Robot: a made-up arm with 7 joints.
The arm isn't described. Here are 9 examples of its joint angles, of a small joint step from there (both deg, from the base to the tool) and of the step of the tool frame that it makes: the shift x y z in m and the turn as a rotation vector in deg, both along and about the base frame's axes.
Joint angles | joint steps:
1: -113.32 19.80 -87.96 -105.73 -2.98 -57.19 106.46 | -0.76 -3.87 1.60 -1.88 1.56 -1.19 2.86
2: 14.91 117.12 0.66 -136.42 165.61 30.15 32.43 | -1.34 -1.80 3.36 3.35 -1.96 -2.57 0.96
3: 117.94 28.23 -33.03 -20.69 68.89 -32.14 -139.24 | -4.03 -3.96 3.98 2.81 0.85 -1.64 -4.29
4: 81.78 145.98 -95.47 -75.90 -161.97 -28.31 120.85 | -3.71 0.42 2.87 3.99 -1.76 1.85 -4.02
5: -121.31 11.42 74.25 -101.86 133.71 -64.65 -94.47 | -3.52 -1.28 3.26 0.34 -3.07 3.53 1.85
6: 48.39 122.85 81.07 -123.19 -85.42 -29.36 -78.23 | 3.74 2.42 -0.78 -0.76 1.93 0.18 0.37
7: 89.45 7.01 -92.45 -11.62 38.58 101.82 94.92 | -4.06 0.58 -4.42 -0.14 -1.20 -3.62 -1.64
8: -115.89 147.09 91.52 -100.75 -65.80 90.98 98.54 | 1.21 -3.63 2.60 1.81 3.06 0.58 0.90
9: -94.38 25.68 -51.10 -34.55 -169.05 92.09 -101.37 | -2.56 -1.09 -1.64 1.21 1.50 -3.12 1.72
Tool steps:
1: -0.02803 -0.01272 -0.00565 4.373 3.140 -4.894
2: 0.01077 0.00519 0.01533 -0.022 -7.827 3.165
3: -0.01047 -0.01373 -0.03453 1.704 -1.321 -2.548
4: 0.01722 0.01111 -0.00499 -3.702 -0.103 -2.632
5: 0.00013 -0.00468 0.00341 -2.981 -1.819 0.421
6: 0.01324 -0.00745 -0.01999 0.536 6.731 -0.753
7: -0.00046 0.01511 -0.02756 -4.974 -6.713 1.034
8: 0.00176 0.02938 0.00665 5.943 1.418 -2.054
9: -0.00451 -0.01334 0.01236 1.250 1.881 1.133
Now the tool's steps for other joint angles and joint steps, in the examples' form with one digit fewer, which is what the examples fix.
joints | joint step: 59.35 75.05 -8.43 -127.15 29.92 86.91 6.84 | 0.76 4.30 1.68 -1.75 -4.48 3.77 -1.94
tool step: 0.0111 0.0030 0.0133 5.82 2.12 -7.98
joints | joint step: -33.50 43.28 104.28 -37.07 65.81 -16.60 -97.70 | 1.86 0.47 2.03 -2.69 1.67 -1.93 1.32
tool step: -0.0237 0.0075 0.0022 0.89 -2.10 6.25
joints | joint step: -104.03 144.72 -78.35 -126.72 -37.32 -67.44 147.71 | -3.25 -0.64 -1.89 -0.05 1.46 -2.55 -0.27
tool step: 0.0023 0.0001 -0.0017 -1.17 1.07 -3.17
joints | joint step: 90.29 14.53 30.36 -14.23 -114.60 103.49 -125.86 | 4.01 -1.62 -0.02 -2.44 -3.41 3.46 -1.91
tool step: -0.0013 -0.0184 0.0228 -1.94 5.03 -1.79
